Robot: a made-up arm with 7 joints. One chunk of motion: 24 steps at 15 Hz.
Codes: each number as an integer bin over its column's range. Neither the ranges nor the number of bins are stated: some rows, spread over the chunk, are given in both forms.
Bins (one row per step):
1: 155 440 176 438 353 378 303
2: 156 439 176 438 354 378 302
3: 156 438 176 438 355 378 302
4: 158 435 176 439 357 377 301
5: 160 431 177 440 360 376 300
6: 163 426 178 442 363 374 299
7: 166 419 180 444 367 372 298
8: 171 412 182 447 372 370 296
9: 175 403 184 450 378 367 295
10: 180 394 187 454 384 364 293
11: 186 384 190 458 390 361 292
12: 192 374 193 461 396 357 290
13: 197 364 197 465 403 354 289
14: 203 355 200 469 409 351 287
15: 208 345 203 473 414 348 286
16: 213 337 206 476 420 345 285
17: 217 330 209 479 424 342 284
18: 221 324 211 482 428 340 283
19: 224 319 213 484 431 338 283
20: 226 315 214 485 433 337 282
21: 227 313 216 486 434 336 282
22: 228 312 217 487 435 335 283
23: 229 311 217 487 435 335 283
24: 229 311 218 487 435 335 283
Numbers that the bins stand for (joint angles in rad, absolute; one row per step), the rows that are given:
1: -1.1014 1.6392 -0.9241 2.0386 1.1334 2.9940 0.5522
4: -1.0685 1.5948 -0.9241 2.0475 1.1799 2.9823 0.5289
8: -0.9260 1.3904 -0.8544 2.1189 1.3542 2.9010 0.4708
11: -0.7616 1.1417 -0.7614 2.2170 1.5635 2.7964 0.4243
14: -0.5753 0.8840 -0.6451 2.3152 1.7843 2.6801 0.3662
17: -0.4219 0.6619 -0.5405 2.4044 1.9587 2.5755 0.3313
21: -0.3123 0.5109 -0.4592 2.4669 2.0749 2.5058 0.3080
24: -0.2904 0.4931 -0.4359 2.4758 2.0866 2.4941 0.3197
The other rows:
2: -1.0904 1.6303 -0.9241 2.0386 1.1450 2.9940 0.5405
3: -1.0904 1.6214 -0.9241 2.0386 1.1566 2.9940 0.5405
5: -1.0466 1.5592 -0.9125 2.0564 1.2147 2.9707 0.5173
6: -1.0137 1.5148 -0.9009 2.0743 1.2496 2.9475 0.5057
7: -0.9808 1.4526 -0.8776 2.0921 1.2961 2.9242 0.4940
9: -0.8822 1.3105 -0.8311 2.1457 1.4240 2.8661 0.4592
10: -0.8274 1.2305 -0.7963 2.1814 1.4937 2.8312 0.4359
12: -0.6959 1.0528 -0.7265 2.2438 1.6332 2.7499 0.4010
13: -0.6411 0.9640 -0.6800 2.2795 1.7146 2.7150 0.3894
15: -0.5205 0.7952 -0.6103 2.3509 1.8424 2.6452 0.3545
16: -0.4658 0.7241 -0.5754 2.3777 1.9122 2.6104 0.3429
18: -0.3781 0.6086 -0.5173 2.4312 2.0052 2.5523 0.3197
19: -0.3452 0.5642 -0.4940 2.4491 2.0401 2.5290 0.3197
20: -0.3233 0.5286 -0.4824 2.4580 2.0633 2.5174 0.3080
22: -0.3014 0.5020 -0.4475 2.4758 2.0866 2.4941 0.3197
23: -0.2904 0.4931 -0.4475 2.4758 2.0866 2.4941 0.3197

